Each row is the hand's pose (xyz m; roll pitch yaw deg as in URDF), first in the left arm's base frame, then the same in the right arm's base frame.
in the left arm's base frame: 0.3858 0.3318 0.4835 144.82 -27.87 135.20
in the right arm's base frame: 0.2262 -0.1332 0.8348 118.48 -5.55 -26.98
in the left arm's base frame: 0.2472 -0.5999 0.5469 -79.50 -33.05 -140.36
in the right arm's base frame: 0.1916 0.8052 0.7376 -62.79 -3.40 44.17
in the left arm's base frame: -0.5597 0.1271 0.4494 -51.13 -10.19 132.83
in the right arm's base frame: 0.9517 0.1759 0.2734 -78.58 9.23 -36.96
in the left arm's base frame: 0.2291 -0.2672 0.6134 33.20 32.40 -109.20
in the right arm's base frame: 0.3067 0.4938 0.8097 74.00 41.46 106.05
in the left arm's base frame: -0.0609 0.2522 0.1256 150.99 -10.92 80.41
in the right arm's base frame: 0.3931 -0.0631 0.2860 117.24 -18.94 -80.66
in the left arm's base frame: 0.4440 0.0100 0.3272 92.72 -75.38 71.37
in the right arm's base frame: 0.0329 0.1471 0.7106 -0.96 -60.45 -8.85
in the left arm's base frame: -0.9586 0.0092 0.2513 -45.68 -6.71 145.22
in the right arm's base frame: 1.1553 0.3053 -0.1191 -69.00 17.64 -27.11
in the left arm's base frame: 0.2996 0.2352 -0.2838 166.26 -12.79 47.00
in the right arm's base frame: -0.1236 -0.1613 0.1403 140.57 -37.22 -111.76
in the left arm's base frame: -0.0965 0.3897 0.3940 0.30 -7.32 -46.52
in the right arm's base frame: 0.5903 -0.1467 0.5013 30.15 -24.94 134.88
